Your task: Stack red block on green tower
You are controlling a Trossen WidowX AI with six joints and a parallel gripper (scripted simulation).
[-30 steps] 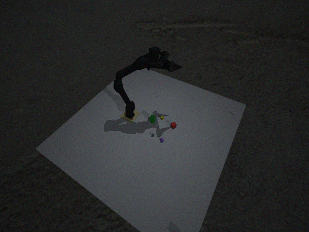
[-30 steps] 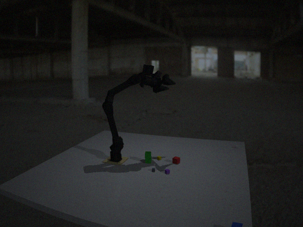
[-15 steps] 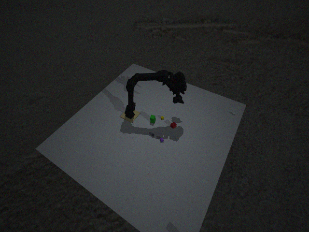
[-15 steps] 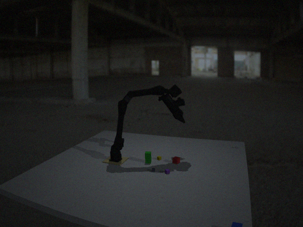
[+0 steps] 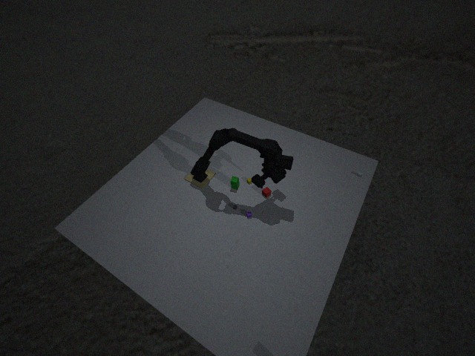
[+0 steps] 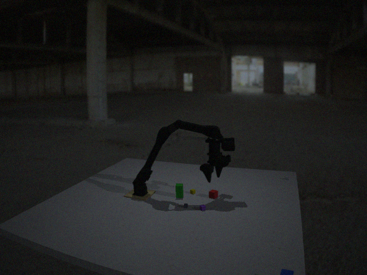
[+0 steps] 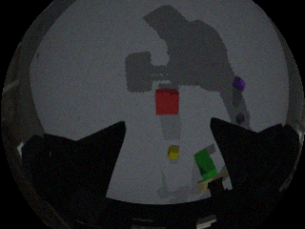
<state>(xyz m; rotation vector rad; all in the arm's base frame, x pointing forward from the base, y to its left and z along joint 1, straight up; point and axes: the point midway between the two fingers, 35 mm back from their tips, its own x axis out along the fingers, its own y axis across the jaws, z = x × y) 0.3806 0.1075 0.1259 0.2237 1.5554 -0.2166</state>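
Right now my gripper tip is 8 cm above the red block. Round my gripper tip: yellow cube 12 cm behind, 2 cm to the left, 9 cm below; purple cube 1 cm behind, 17 cm to the right, 9 cm below; dark cube 9 cm behind, 17 cm to the right, 9 cm below.
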